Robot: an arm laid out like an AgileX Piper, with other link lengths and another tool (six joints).
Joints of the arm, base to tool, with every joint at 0 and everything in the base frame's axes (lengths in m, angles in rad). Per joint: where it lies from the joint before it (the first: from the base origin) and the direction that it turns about. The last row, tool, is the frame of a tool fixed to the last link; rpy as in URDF.
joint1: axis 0 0 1 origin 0.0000 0.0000 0.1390
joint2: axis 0 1 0 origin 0.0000 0.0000 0.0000
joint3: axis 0 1 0 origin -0.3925 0.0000 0.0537
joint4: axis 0.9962 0 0.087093 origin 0.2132 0.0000 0.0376
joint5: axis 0 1 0 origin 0.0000 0.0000 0.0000
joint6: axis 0.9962 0 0.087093 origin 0.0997 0.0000 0.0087
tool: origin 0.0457 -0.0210 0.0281 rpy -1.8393 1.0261 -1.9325
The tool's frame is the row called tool.
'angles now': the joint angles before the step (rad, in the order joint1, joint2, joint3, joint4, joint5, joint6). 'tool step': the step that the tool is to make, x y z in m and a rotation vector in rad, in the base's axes. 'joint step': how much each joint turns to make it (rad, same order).
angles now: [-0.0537 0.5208 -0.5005 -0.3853 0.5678 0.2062]
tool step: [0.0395 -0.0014 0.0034 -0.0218 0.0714 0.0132]
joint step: [-0.0008 0.1492 -0.0001 -0.0585 -0.0779 0.0379]
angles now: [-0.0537 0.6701 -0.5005 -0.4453 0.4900 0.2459]
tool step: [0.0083 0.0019 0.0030 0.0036 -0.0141 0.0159]
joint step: [0.0006 0.0236 -0.0001 -0.0012 -0.0405 0.0046]
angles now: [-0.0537 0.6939 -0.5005 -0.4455 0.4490 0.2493]
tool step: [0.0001 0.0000 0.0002 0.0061 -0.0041 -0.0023]
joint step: [-0.0005 0.0001 0.0002 0.0008 -0.0032 0.0063]
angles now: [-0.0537 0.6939 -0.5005 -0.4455 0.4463 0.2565]
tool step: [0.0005 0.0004 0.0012 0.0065 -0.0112 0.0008]
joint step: [0.0002 -0.0002 -0.0002 0.0000 -0.0100 0.0077]
